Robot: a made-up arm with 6 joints.
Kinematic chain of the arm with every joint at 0, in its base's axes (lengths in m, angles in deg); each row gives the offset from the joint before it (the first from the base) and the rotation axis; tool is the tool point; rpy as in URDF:
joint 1: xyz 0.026 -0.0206 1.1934 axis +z
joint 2: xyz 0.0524 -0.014 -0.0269 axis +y
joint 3: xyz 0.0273 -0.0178 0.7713 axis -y
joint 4: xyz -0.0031 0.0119 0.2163 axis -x
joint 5: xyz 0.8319 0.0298 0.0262 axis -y
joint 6: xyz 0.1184 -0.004 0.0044 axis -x
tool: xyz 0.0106 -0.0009 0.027 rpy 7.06 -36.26 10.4
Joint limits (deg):
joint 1: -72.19..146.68
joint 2: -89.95..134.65
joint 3: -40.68..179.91
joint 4: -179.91..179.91
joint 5: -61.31..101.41
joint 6: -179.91..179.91
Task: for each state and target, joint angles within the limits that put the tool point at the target. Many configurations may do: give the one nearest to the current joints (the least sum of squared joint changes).
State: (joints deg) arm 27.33 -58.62 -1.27 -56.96 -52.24 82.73
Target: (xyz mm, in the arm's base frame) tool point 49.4 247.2 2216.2
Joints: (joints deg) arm 68.03 -48.39 -27.51 -54.72 -61.31 85.04
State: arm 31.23 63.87 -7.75 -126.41 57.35 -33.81
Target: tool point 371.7 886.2 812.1
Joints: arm 77.09 50.44 -27.40 -134.77 60.96 -34.69
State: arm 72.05 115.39 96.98 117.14 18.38 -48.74
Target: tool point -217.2 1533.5 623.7
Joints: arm 96.28 130.25 118.76 116.10 27.12 -47.81
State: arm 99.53 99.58 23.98 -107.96 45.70 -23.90
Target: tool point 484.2 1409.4 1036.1
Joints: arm 78.49 60.67 16.62 -110.94 55.09 -23.58
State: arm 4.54 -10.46 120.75 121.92 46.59 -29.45
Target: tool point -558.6 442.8 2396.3
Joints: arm -30.30 -3.86 136.33 117.30 54.11 -29.30
